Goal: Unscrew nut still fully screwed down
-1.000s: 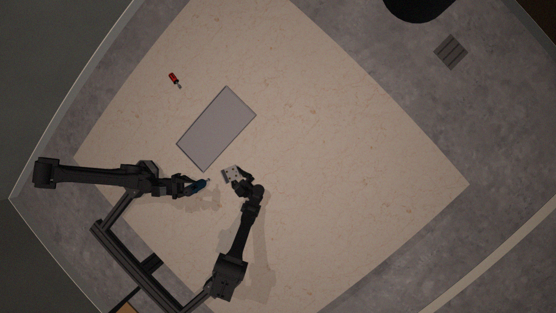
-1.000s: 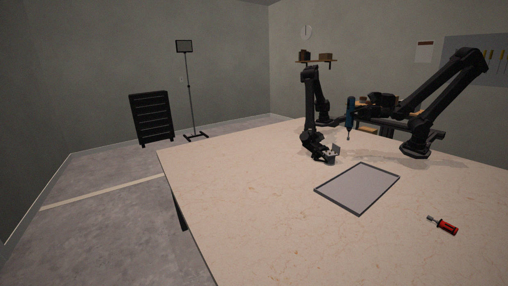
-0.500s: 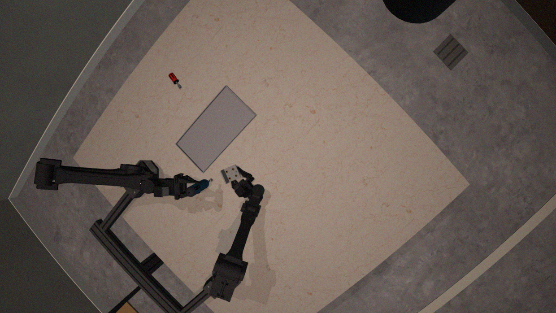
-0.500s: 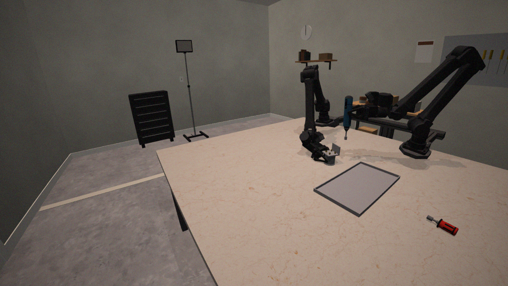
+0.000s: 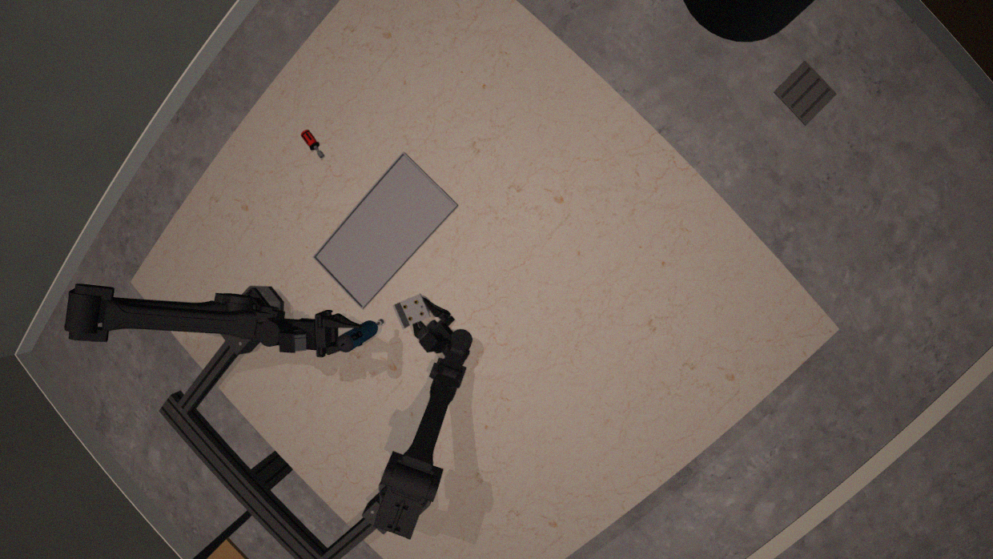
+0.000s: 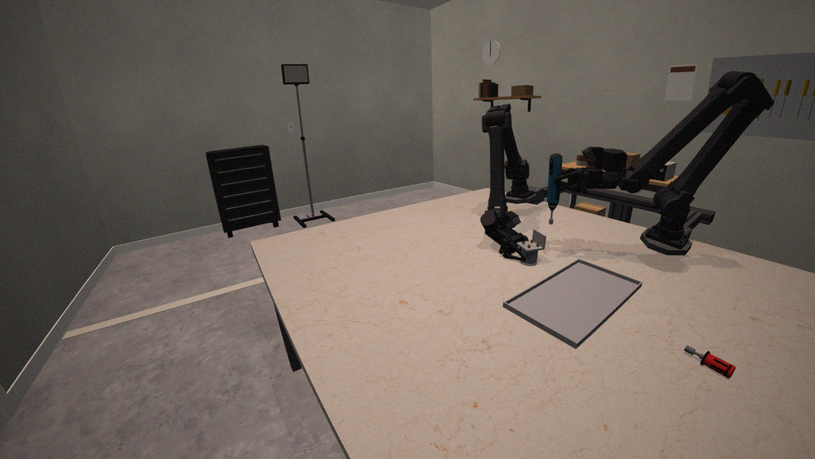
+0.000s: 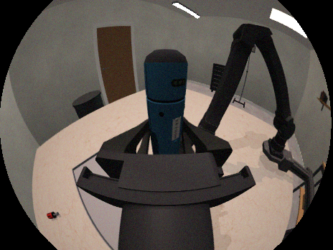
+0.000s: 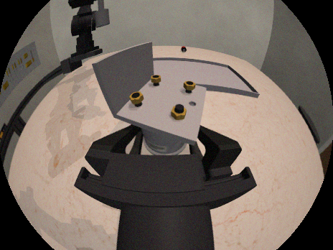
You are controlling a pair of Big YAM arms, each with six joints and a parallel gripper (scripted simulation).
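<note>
The joint module is 1 cm above my right hand. The rest, counted from my right hand: flat grey tray (5 cm ahead, 24 cm to the left, 2 cm below); then red-handled screwdriver (5 cm ahead, 58 cm to the left, 1 cm below); then grey bracket (5 cm above).
</note>
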